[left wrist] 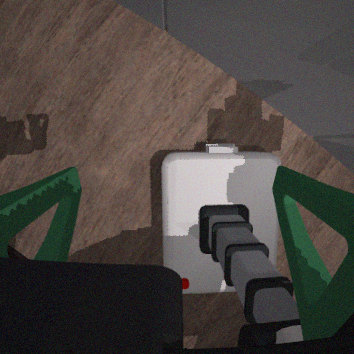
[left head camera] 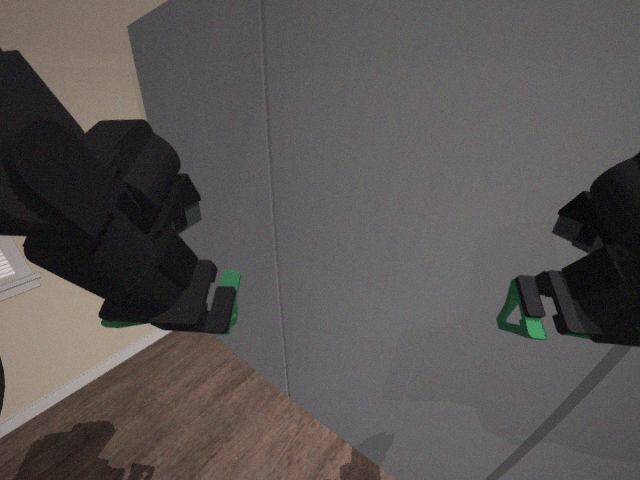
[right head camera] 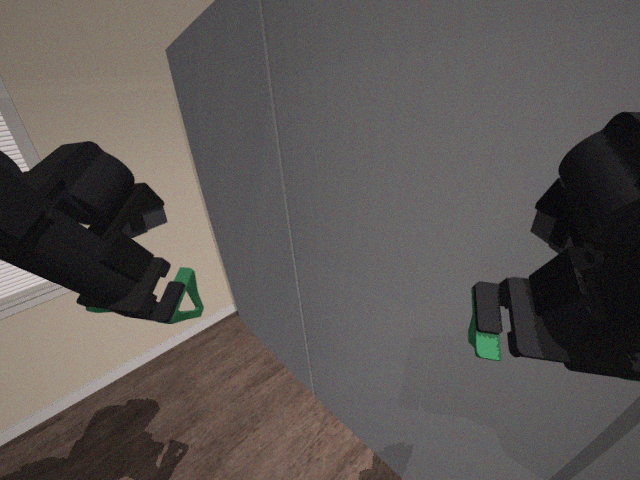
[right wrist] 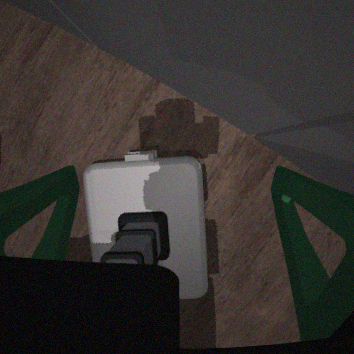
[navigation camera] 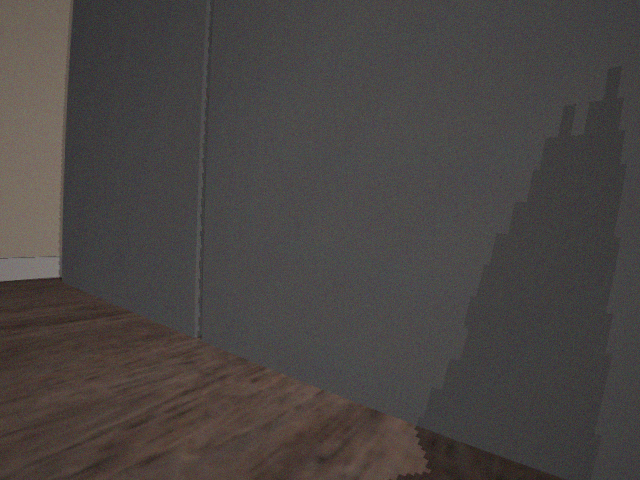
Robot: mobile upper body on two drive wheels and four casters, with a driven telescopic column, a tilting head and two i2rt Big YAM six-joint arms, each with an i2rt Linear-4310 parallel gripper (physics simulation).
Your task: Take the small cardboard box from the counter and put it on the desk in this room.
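Places are measured from the left arm's base along level axes (x ahead, y left, z up), in metres.
Pixels of known places: left gripper, fingertip midpoint: [left wrist: 176, 177] [left head camera: 199, 317] [right head camera: 174, 308]; right gripper, fingertip midpoint: [left head camera: 531, 326] [right head camera: 513, 343] [right wrist: 174, 176].
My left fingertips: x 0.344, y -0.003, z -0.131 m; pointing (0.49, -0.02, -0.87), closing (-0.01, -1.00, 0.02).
Behind a point stands the place of what it marks.
The small cardboard box, the counter and the desk do not show in these views. My left gripper [left head camera: 177, 316] [right head camera: 144, 305] [left wrist: 176, 177] @[z -0.131, x 0.344, y -0.003 m] is open, with its green fingers wide apart and nothing between them. It hangs above the floor at the left of both head views. My right gripper [left head camera: 551, 326] [right head camera: 559, 356] [right wrist: 174, 176] @[z -0.134, x 0.341, y -0.446 m] is also open and empty, at the right of both head views, in front of a grey surface.
A large grey panel or cabinet side [left head camera: 392, 180] @[z -0.035, x 0.699, y -0.323 m] [right head camera: 392, 180] @[z -0.042, x 0.696, y -0.327 m] [navigation camera: 336, 206] @[z -1.150, x 0.754, y -0.243 m] stands close in front, with a vertical seam. A beige wall [left head camera: 67, 330] @[z -0.984, x 0.976, y 1.301 m] [right head camera: 129, 103] @[z 0.264, x 1.373, y 1.025 m] with a blinded window [right head camera: 15, 281] @[z -0.492, x 0.696, y 1.490 m] is at the left. Wood floor [left head camera: 232, 403] @[z -1.410, x 0.880, y 0.347 m] [navigation camera: 155, 403] @[z -1.410, x 0.704, y -0.022 m] meets the panel. My white base [left wrist: 195, 185] @[z -1.150, x 0.187, y -0.105 m] [right wrist: 182, 225] @[z -1.150, x 0.036, y -0.393 m] shows below.
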